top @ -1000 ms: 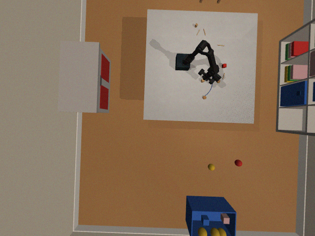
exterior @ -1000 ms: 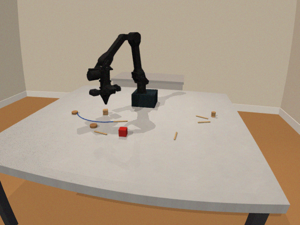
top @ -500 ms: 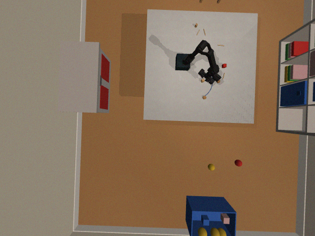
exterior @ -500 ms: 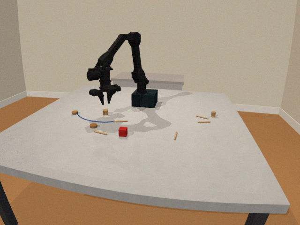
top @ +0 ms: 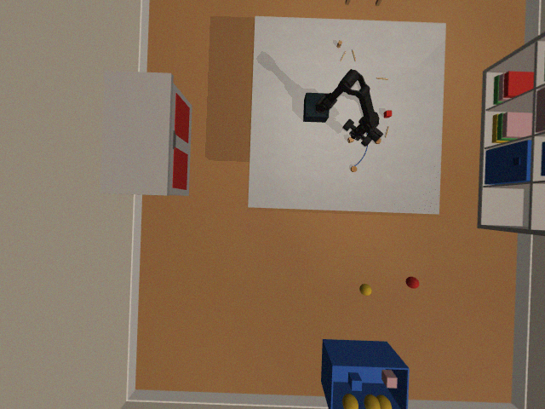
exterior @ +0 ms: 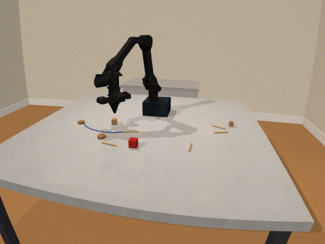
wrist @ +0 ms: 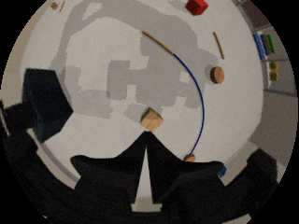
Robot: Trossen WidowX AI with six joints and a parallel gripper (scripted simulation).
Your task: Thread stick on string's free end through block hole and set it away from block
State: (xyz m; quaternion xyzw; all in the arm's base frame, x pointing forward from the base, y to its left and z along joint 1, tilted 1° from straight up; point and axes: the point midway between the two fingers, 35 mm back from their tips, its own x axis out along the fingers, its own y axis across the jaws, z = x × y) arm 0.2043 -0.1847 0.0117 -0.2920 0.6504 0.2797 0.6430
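The wooden block is 4 cm below my gripper tip and 1 cm ahead of it. The rest, counted from my gripper tip: small wooden cylinder: 64 cm to the left, 4 cm below, 4 cm behind; red cube: 26 cm ahead, 16 cm to the left, 4 cm below.
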